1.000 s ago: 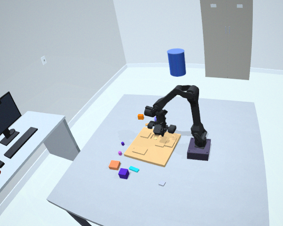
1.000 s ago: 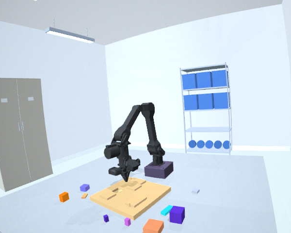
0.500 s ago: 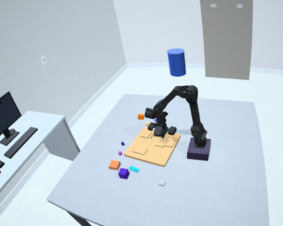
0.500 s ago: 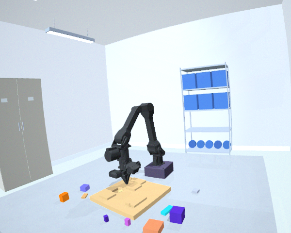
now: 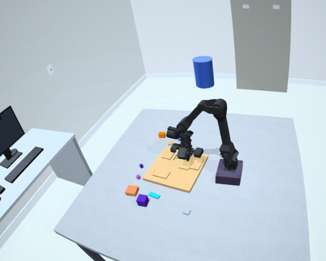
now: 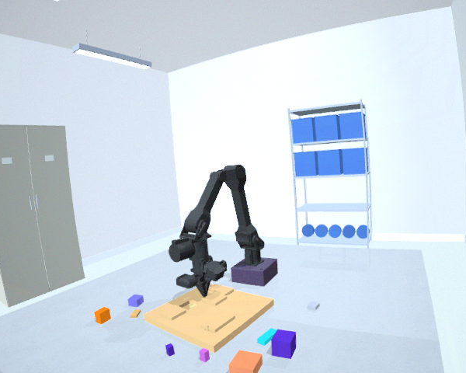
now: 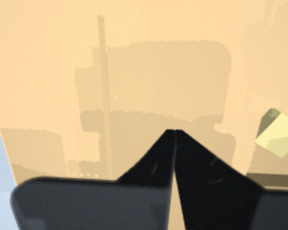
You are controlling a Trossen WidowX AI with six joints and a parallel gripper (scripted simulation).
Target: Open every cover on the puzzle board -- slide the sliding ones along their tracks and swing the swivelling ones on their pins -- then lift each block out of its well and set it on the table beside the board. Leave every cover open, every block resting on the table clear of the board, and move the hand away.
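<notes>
The puzzle board lies 60 mm to the left of my gripper tip and 30 mm ahead of it. The rest, counted from my gripper tip: purple block: 250 mm ahead, 130 mm to the left, 10 mm below; then lilac block: 200 mm to the right, 150 mm ahead, 10 mm below; then cyan bar: 300 mm to the left, 60 mm ahead, 20 mm below.
</notes>
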